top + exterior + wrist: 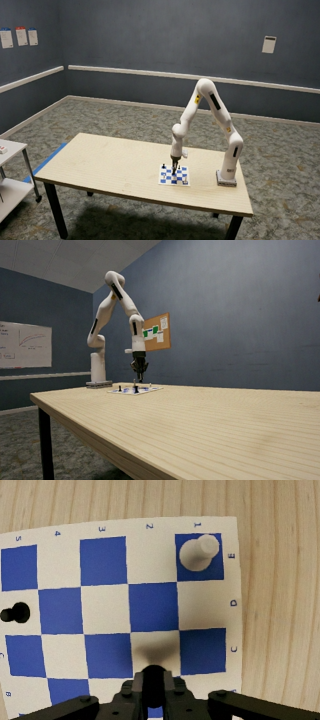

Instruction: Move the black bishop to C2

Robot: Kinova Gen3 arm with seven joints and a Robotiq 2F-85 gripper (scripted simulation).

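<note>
Right now the chessboard is 70 mm below my hand, 40 mm to the right of it and 10 mm behind it. Also, from my hand: black piece 110 mm to the right, 60 mm below, 50 mm behind; then white chess piece 80 mm behind, 40 mm to the left, 40 mm below; then white pawn 70 mm ahead, 60 mm below.
</note>
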